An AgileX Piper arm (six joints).
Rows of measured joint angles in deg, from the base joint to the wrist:
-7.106 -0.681 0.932 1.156 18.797 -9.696
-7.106 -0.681 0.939 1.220 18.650 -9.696
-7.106 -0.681 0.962 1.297 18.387 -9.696
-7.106 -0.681 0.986 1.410 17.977 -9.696
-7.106 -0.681 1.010 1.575 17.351 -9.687
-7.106 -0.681 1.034 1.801 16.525 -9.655
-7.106 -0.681 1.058 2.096 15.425 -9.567
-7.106 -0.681 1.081 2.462 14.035 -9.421
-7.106 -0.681 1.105 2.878 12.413 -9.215
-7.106 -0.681 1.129 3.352 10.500 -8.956
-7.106 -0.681 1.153 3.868 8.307 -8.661
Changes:
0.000 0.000 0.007 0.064 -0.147 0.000
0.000 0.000 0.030 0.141 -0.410 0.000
0.000 0.000 0.054 0.254 -0.820 0.000
0.000 0.000 0.078 0.419 -1.446 0.009
0.000 0.000 0.102 0.645 -2.272 0.041
0.000 0.000 0.126 0.940 -3.372 0.129
0.000 0.000 0.149 1.306 -4.762 0.275
0.000 0.000 0.173 1.722 -6.384 0.481
0.000 0.000 0.197 2.196 -8.297 0.740
0.000 0.000 0.221 2.712 -10.490 1.035

